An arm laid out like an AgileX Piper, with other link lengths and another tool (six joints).
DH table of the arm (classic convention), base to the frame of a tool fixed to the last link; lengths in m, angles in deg. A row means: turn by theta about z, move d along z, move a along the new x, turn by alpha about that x. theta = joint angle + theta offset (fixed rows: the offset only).
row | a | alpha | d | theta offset
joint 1 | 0 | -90 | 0.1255 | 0
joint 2 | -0.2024 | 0 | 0 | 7.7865
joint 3 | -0.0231 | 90 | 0 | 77.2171
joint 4 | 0 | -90 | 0.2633 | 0
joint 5 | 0 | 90 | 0 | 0
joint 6 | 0.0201 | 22.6 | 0.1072 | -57.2
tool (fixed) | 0 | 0 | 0.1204 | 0
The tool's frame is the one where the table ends.
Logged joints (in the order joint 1, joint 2, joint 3, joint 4, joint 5, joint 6), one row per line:
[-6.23, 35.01, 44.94, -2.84, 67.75, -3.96]
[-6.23, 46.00, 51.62, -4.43, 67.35, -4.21]
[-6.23, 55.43, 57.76, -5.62, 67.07, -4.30]
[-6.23, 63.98, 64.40, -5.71, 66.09, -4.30]
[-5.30, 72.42, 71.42, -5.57, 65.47, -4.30]
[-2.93, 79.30, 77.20, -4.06, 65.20, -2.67]
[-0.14, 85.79, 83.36, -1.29, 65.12, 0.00]
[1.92, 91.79, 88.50, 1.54, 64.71, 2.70]
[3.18, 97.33, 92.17, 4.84, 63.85, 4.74]
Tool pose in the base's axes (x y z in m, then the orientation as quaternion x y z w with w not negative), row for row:
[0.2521, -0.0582, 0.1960, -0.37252, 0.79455, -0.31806, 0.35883]
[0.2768, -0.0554, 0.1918, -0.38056, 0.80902, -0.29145, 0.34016]
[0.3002, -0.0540, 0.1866, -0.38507, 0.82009, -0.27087, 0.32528]
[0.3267, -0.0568, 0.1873, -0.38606, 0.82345, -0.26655, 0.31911]
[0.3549, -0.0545, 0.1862, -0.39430, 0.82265, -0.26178, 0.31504]
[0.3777, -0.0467, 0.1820, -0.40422, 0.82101, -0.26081, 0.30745]
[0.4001, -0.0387, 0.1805, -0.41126, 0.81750, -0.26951, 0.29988]
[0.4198, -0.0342, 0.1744, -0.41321, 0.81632, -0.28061, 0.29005]
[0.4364, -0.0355, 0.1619, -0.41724, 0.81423, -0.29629, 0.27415]
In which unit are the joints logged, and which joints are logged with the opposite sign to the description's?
The joints are logged in degrees. Opposite sign: joint 3, joint 4.
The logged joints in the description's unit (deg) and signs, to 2 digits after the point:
[-6.23, 35.01, -44.94, 2.84, 67.75, -3.96]
[-6.23, 46.00, -51.62, 4.43, 67.35, -4.21]
[-6.23, 55.43, -57.76, 5.62, 67.07, -4.30]
[-6.23, 63.98, -64.40, 5.71, 66.09, -4.30]
[-5.30, 72.42, -71.42, 5.57, 65.47, -4.30]
[-2.93, 79.30, -77.20, 4.06, 65.20, -2.67]
[-0.14, 85.79, -83.36, 1.29, 65.12, 0.00]
[1.92, 91.79, -88.50, -1.54, 64.71, 2.70]
[3.18, 97.33, -92.17, -4.84, 63.85, 4.74]

